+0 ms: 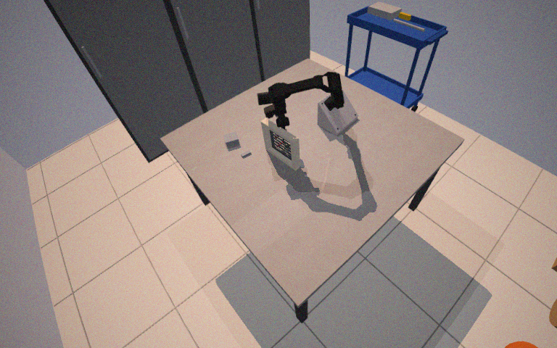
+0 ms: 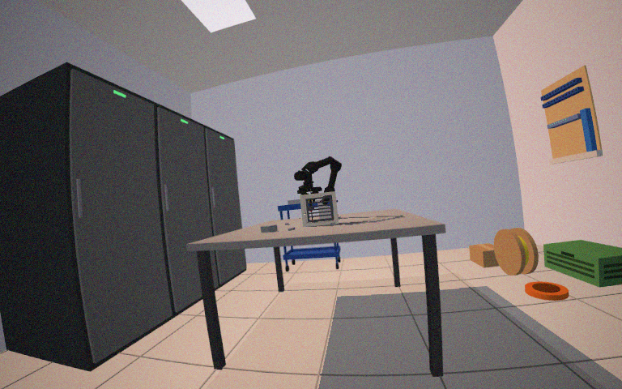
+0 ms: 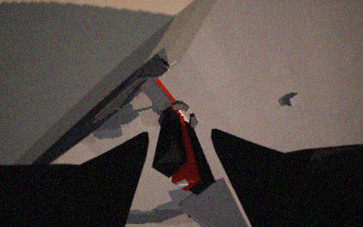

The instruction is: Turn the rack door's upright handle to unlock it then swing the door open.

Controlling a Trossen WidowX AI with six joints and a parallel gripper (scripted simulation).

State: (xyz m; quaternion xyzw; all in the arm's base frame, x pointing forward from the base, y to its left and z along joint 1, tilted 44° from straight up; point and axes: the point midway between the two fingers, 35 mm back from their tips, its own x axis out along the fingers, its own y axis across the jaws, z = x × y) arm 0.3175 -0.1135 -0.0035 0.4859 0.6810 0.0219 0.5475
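Now: the door handle 3 cm below my gripper tip and 1 cm to the left of it. The rest, counted from my gripper tip: flat grey piece (18 cm ahead, 15 cm below, 12 cm to the right).
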